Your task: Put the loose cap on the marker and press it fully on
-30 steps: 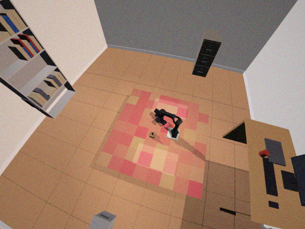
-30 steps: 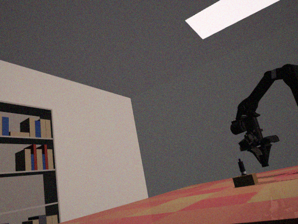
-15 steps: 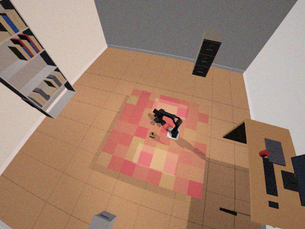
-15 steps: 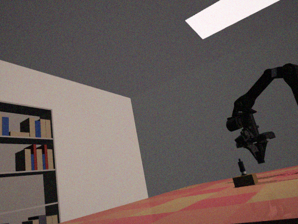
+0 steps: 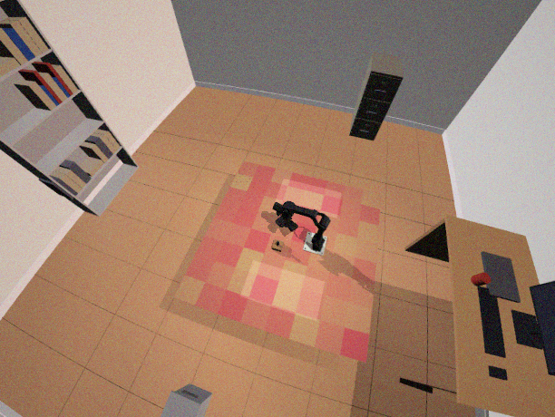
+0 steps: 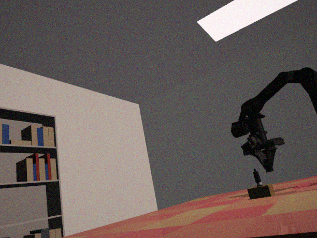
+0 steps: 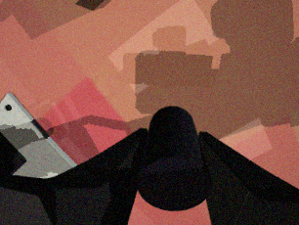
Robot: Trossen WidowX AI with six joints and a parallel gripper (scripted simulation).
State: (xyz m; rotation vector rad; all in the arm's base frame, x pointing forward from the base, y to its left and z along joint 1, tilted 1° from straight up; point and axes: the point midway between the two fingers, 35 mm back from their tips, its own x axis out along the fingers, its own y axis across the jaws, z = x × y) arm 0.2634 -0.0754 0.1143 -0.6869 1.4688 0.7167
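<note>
My gripper tip is 20 mm short of the tan holder block, 150 mm to the right of it and 70 mm above it. Round my gripper tip: marker cap (10 mm above).
</note>
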